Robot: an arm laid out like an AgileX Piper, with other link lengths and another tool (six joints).
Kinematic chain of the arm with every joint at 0, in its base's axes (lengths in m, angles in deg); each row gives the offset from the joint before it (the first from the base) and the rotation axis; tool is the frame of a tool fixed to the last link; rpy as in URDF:
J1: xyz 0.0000 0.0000 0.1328 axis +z
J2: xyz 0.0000 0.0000 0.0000 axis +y
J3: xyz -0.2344 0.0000 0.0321 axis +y
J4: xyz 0.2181 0.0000 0.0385 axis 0.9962 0 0.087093
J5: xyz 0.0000 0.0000 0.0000 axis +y
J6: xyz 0.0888 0.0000 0.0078 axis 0.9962 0 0.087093
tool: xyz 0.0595 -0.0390 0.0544 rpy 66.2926 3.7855 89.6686
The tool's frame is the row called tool.
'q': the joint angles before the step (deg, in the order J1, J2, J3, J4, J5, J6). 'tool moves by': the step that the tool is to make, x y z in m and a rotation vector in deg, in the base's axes. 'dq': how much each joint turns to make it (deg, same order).
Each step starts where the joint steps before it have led.
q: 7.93 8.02 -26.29 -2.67 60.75 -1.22
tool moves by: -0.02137 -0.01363 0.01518 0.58 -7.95 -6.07
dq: -6.01 -8.14 0.01 -0.12 0.17 0.00
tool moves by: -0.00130 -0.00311 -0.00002 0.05 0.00 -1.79
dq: -1.82 0.00 0.00 0.06 0.00 0.00
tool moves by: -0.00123 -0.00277 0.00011 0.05 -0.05 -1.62
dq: -1.65 0.00 0.00 0.06 -0.05 0.00
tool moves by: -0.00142 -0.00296 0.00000 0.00 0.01 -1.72
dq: -1.72 0.01 -0.01 0.00 0.01 -0.01
